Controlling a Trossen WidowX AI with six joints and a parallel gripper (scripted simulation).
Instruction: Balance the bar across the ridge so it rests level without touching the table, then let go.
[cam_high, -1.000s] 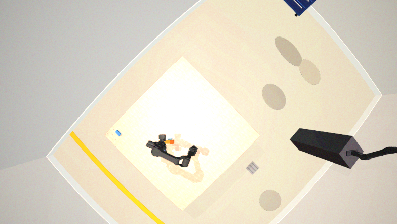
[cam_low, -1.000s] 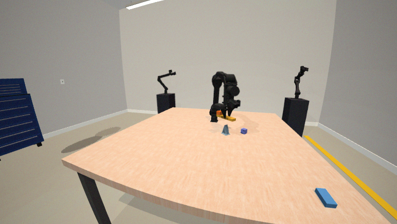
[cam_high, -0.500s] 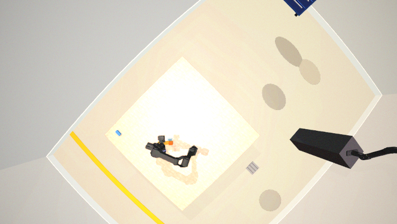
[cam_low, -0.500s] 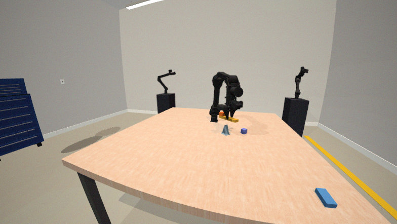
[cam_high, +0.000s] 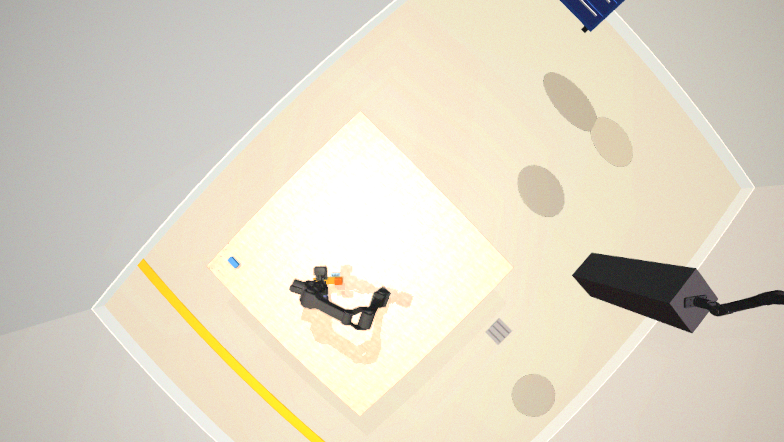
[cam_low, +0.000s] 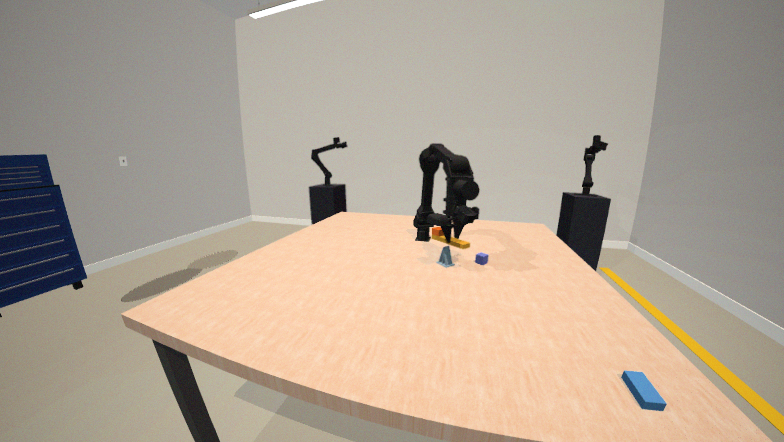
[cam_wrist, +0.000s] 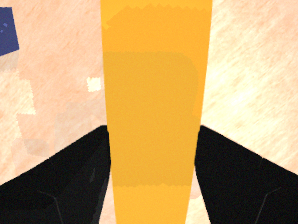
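Right now the small purple cube is 60 mm behind my gripper tip, 110 mm to the left of it and 80 mm below it. From my gripper tip the other things lie so: flat blue block (460 mm ahead, 360 mm to the left, 90 mm below); yellow bar (30 mm behind, 30 mm to the right, 10 mm above).
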